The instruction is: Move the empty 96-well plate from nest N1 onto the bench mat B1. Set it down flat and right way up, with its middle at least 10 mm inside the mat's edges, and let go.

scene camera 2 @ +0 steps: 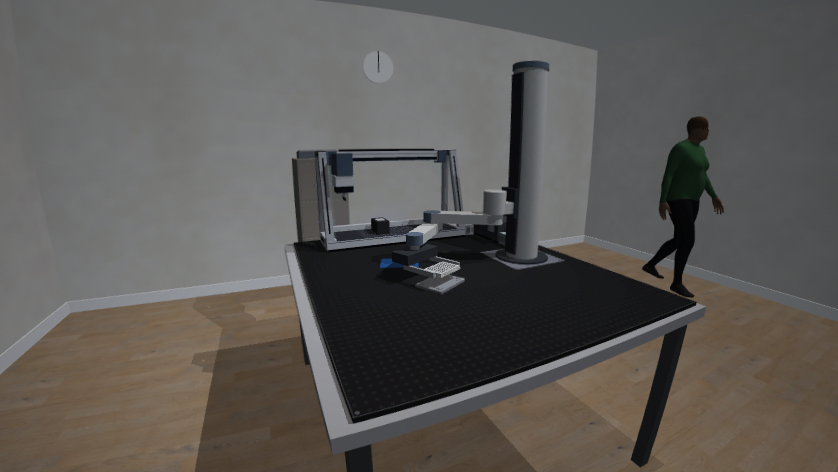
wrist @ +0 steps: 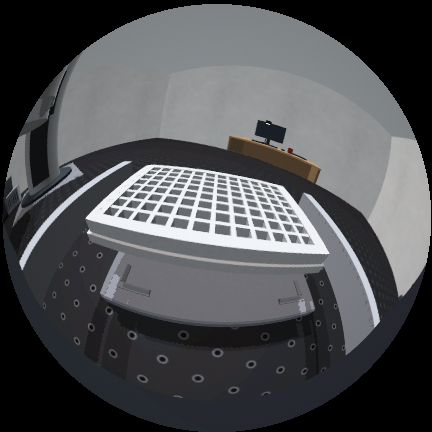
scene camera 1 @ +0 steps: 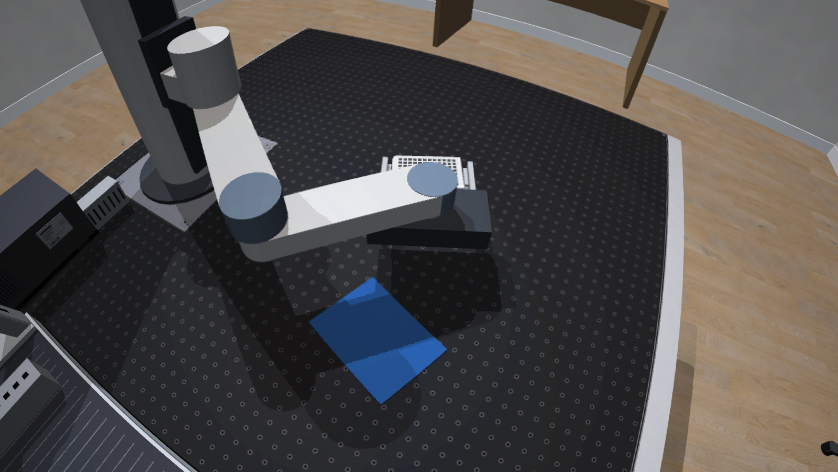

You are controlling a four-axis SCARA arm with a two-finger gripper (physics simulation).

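Pixels of known places: gripper, fingertip midpoint: (scene camera 2: 447, 269) (wrist: 216, 182); arm's base, origin of the base link: (scene camera 2: 521, 258) (wrist: 44, 187) (scene camera 1: 192, 167).
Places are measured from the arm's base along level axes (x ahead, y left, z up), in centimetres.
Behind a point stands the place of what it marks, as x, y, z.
The white 96-well plate (scene camera 1: 426, 160) {49.9, 17.7, 7.6} (scene camera 2: 442, 269) {51.7, 16.3, 7.4} (wrist: 210, 200) {51.7, 14.1, 7.7} is level and right way up between the two long fingers of my gripper (scene camera 1: 427, 163) {50.3, 17.4, 7.3} (scene camera 2: 446, 270) {50.3, 17.4, 7.3} (wrist: 216, 182) {50.3, 17.4, 7.3}. My gripper is shut on the plate. The grey nest N1 (scene camera 2: 439, 285) {54.5, 19.3, 2.5} (wrist: 210, 295) {53.8, 12.0, 2.5} is below the plate, with a gap between them in scene camera 2 and the wrist view. In scene camera 1 the arm hides part of the plate. The blue bench mat B1 (scene camera 1: 375, 334) {57.3, -14.4, 1.5} (scene camera 2: 389, 263) {62.1, -15.4, 1.5} lies flat on the table, on the other side of the gripper body from the plate.
The arm's column (scene camera 1: 126, 87) {1.7, -7.3, 25.9} (scene camera 2: 530, 164) {3.7, 6.5, 45.6} (wrist: 44, 150) {7.7, 2.7, 11.9} stands on the table. A gantry frame (scene camera 2: 387, 155) {46.2, -62.4, 48.4} with a black block (scene camera 2: 380, 226) {54.7, -51.5, 10.6} stands at the far end in scene camera 2. A dark box (scene camera 1: 35, 216) {-5.2, -32.3, 12.8} stands at the left in scene camera 1. A person (scene camera 2: 687, 175) is beyond the table.
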